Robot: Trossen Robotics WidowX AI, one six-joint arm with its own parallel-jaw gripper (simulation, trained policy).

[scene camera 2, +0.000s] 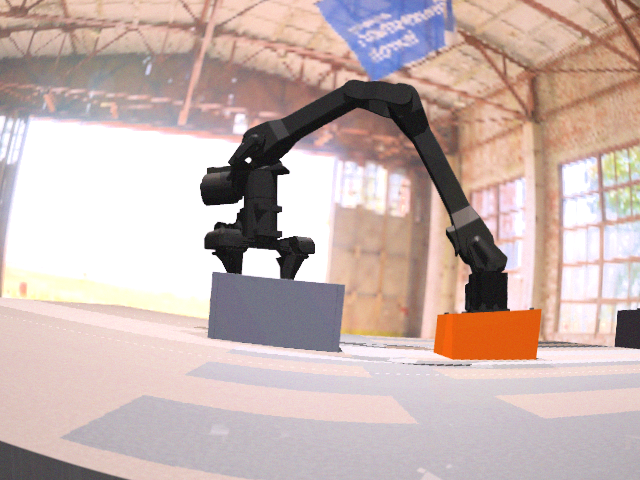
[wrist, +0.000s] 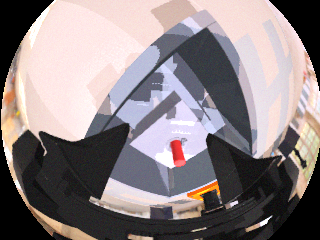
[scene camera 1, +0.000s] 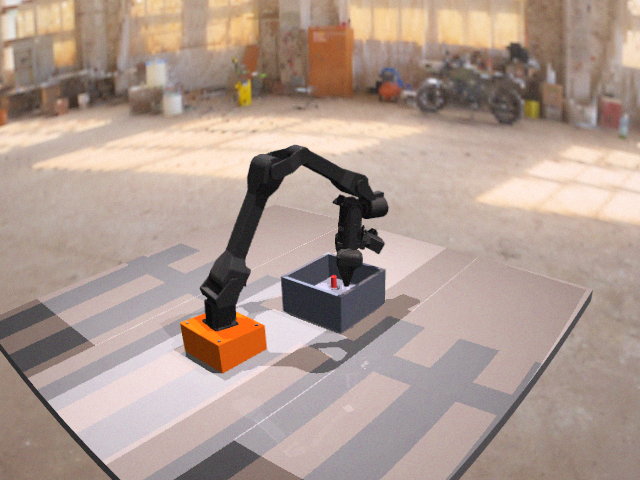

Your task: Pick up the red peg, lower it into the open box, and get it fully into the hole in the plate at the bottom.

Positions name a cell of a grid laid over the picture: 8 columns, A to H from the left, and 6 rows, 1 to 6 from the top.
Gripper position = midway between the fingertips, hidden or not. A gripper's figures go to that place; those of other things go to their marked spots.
Labels:
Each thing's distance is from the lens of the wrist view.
my gripper (wrist: E4): 0.10 m
grey box (wrist: E2): 0.10 m

